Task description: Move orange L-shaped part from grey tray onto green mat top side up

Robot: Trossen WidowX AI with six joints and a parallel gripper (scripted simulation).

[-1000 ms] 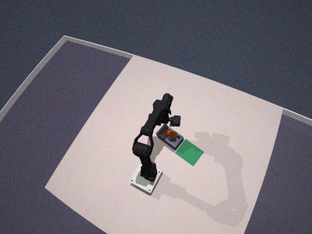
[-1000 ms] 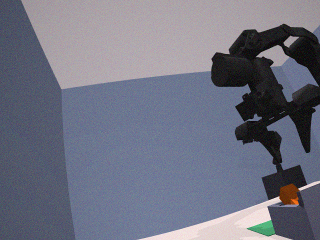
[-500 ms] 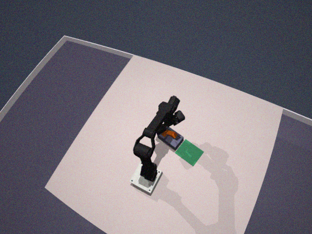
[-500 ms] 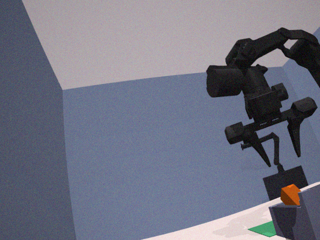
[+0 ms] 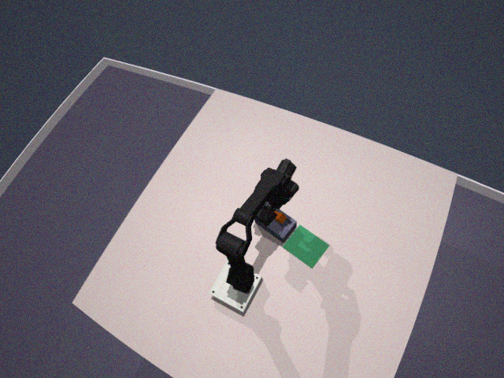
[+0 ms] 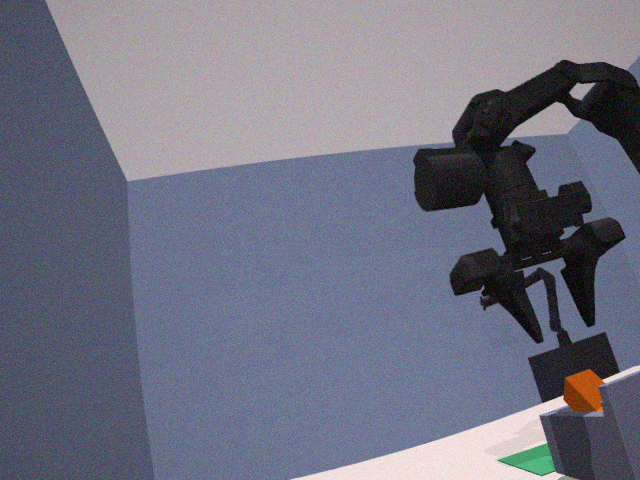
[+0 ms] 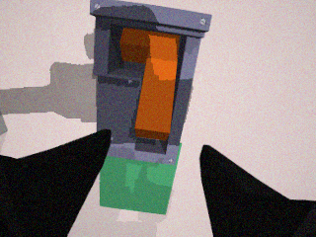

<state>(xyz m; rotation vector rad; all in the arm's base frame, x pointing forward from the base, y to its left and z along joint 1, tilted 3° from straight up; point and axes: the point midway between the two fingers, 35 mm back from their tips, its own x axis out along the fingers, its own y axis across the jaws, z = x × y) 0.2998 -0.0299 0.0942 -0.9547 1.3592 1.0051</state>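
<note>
The orange L-shaped part is 10 mm behind my gripper tip, 40 mm to the left of it and 100 mm below it. Round my gripper tip: green mat (60 mm behind, 140 mm to the right, 150 mm below).
</note>
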